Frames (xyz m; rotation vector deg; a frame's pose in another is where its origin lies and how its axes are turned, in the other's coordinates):
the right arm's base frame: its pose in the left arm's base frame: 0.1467 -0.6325 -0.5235 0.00 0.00 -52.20
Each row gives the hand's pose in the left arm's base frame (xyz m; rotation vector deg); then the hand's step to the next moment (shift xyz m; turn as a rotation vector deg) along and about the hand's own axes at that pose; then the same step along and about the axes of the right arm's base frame.
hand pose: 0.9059 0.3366 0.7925 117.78 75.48 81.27
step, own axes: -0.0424 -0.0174 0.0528 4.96 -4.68 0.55
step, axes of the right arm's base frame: 0.0309 0.0178 -0.0601 -6.16 2.91 -0.64
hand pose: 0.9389 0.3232 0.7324 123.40 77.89 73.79
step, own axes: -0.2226 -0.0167 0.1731 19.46 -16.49 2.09
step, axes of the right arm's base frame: 0.1691 -0.0117 -0.2260 -22.77 11.62 -1.29
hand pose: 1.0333 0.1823 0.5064 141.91 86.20 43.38
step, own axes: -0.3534 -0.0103 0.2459 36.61 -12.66 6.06
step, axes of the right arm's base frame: 0.1998 -0.1790 -0.3369 -26.46 28.82 2.59
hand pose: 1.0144 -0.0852 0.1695 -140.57 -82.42 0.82
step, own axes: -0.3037 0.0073 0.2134 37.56 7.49 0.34
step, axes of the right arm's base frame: 0.0563 -0.2701 -0.2483 -7.36 37.47 2.99
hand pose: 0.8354 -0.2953 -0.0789 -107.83 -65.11 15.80
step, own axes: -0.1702 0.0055 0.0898 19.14 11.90 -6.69
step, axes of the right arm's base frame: -0.0206 -0.1650 -0.0970 5.92 22.74 -0.83
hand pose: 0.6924 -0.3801 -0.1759 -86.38 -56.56 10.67
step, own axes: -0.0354 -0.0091 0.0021 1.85 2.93 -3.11
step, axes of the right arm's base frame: 0.0014 -0.0358 -0.0075 3.29 3.11 -1.09
